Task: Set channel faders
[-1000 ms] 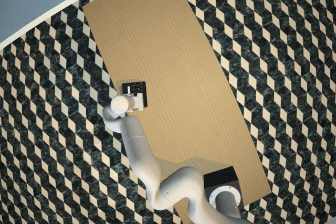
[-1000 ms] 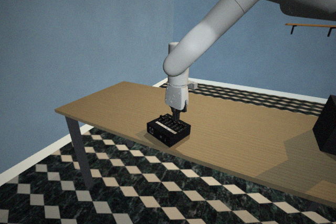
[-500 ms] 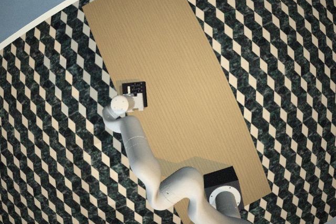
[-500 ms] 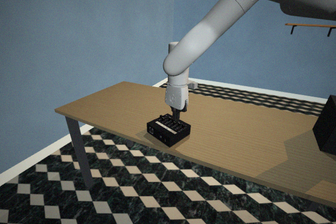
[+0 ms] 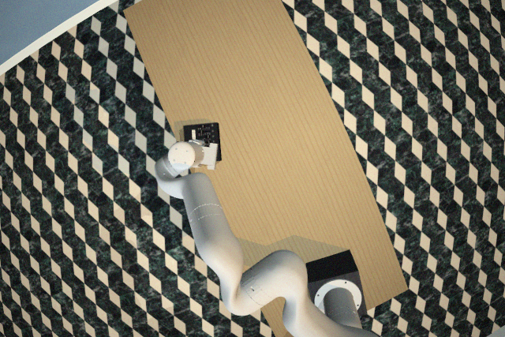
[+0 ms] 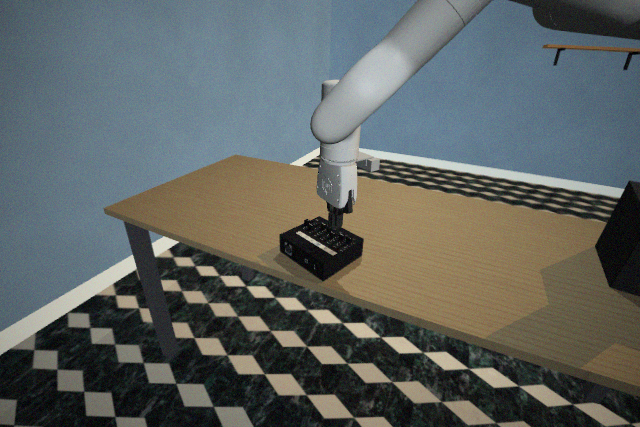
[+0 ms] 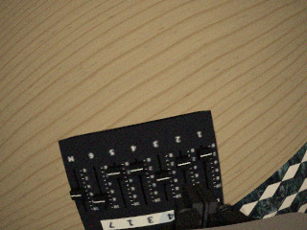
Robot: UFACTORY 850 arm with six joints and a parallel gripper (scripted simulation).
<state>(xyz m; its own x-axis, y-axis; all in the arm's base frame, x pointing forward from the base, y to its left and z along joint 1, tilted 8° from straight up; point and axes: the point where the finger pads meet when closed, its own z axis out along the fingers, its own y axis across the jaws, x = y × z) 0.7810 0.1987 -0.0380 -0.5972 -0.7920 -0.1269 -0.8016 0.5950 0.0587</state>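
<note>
Now: hand 100 mm short of the master fader, 50 mm to the left of it and 50 mm above it.
</note>
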